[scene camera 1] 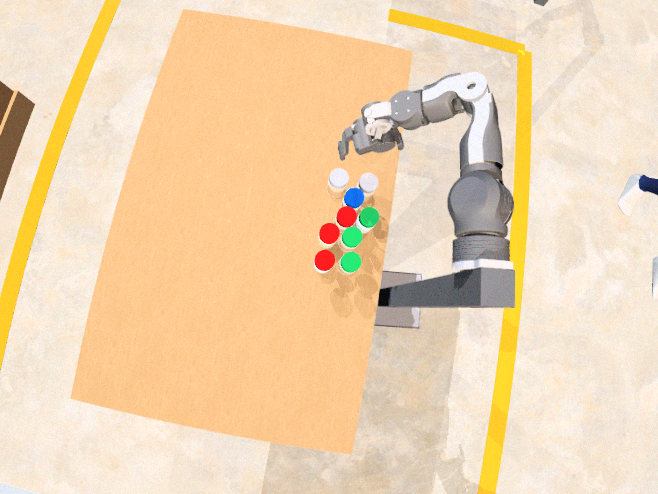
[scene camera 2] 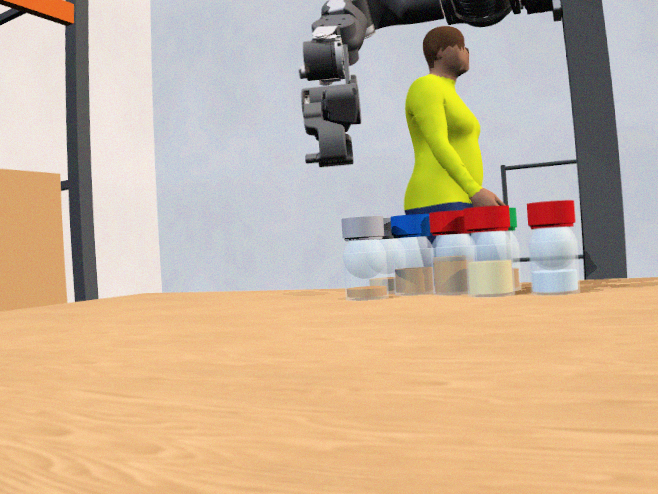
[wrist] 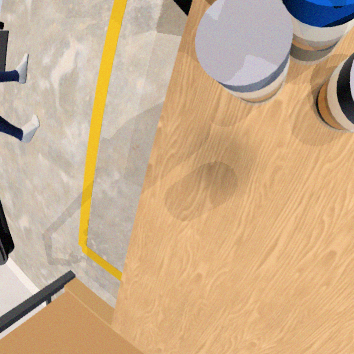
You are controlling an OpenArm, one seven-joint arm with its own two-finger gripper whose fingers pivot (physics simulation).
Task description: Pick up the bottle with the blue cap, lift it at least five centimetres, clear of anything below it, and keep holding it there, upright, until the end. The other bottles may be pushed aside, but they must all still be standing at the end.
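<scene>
The bottle with the blue cap (scene camera 1: pixel 353 197) (scene camera 2: pixel 410 225) (wrist: pixel 322 11) stands upright on the table, in the wrist view partly cut off at the upper right. Two grey-capped bottles stand close to it: one (scene camera 1: pixel 368 182) (wrist: pixel 244 42) nearer the table edge and another (scene camera 1: pixel 338 178) (scene camera 2: pixel 362 227) farther in. A red-capped bottle (scene camera 1: pixel 346 216) and a green-capped bottle (scene camera 1: pixel 368 216) stand close on its other side. My gripper (scene camera 1: pixel 372 152) (scene camera 2: pixel 329 159) is open and empty, well above cap height, beyond the grey-capped pair and to the side of the group. Its fingers do not show in the wrist view.
More bottles stand upright farther along the table (scene camera 1: pixel 212 265) (scene camera 2: pixel 265 398) (wrist: pixel 260 260): two red-capped ones (scene camera 1: pixel 329 232) (scene camera 1: pixel 324 260) and two green-capped ones (scene camera 1: pixel 351 237) (scene camera 1: pixel 350 262). The arm's mount (scene camera 1: pixel 496 287) is beside the table. A person in yellow (scene camera 2: pixel 443 138) stands behind.
</scene>
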